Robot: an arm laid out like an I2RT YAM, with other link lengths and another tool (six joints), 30 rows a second.
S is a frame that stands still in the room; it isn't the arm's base.
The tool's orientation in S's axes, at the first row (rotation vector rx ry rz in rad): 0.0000, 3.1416, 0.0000
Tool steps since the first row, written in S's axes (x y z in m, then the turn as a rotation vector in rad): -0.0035, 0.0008, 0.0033, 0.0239, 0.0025, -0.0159; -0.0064, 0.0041, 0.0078, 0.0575, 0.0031, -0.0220; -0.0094, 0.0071, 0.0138, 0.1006, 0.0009, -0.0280; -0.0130, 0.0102, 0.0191, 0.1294, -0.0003, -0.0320; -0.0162, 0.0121, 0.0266, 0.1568, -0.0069, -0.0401; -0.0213, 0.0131, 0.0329, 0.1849, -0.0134, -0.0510; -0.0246, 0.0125, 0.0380, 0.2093, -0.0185, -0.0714
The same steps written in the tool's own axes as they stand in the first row. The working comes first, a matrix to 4 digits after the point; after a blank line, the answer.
The tool's axes in the first row as the columns of a matrix, in S's axes (used below as rounded here):
-1.0000, 0.0000, 0.0000
0.0000, 1.0000, 0.0000
0.0000, 0.0000, -1.0000

0.0035, 0.0008, -0.0033, -0.0239, 0.0025, 0.0159; 0.0064, 0.0041, -0.0078, -0.0575, 0.0031, 0.0220; 0.0094, 0.0071, -0.0138, -0.1006, 0.0009, 0.0280; 0.0130, 0.0102, -0.0191, -0.1294, -0.0003, 0.0320; 0.0162, 0.0121, -0.0266, -0.1568, -0.0069, 0.0401; 0.0213, 0.0131, -0.0329, -0.1849, -0.0134, 0.0510; 0.0246, 0.0125, -0.0380, -0.2093, -0.0185, 0.0714
